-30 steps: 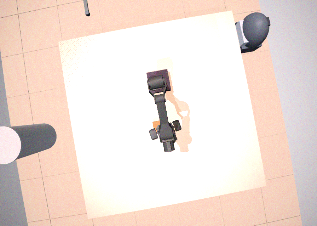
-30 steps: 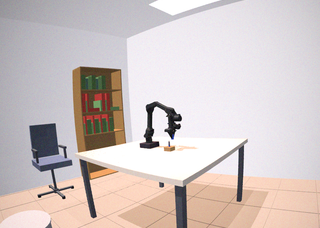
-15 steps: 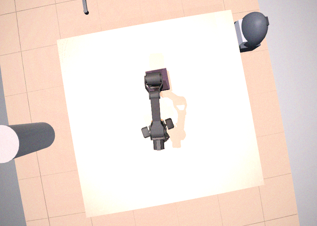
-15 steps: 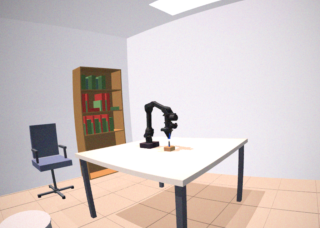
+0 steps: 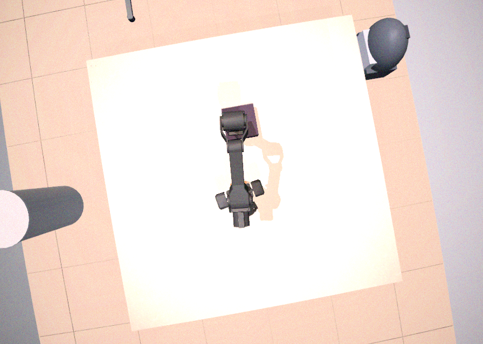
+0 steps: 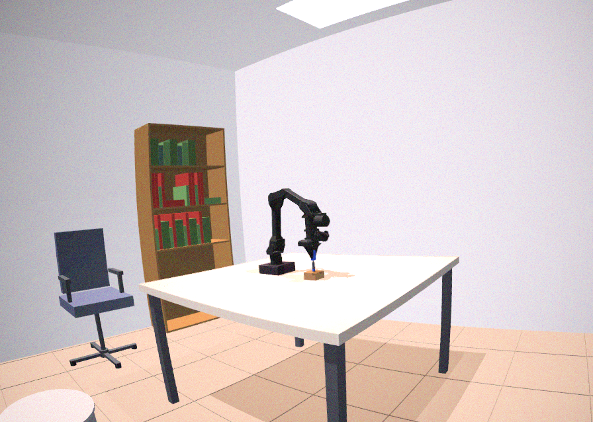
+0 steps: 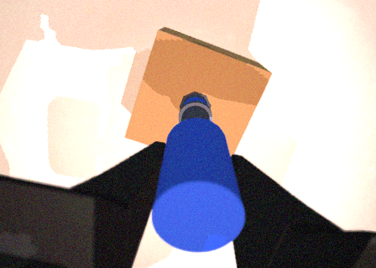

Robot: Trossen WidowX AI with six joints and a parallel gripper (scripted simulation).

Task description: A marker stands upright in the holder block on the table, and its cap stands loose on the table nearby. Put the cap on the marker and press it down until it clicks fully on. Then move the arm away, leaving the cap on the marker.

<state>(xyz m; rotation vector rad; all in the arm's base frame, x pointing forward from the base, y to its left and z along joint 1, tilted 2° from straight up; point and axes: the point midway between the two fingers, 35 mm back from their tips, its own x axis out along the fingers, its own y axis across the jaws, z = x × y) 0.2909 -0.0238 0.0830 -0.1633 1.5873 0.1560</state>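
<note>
The holder block lies 9 cm below my gripper tip. From my gripper tip the other things lie so: blue cap (1 cm above).
</note>
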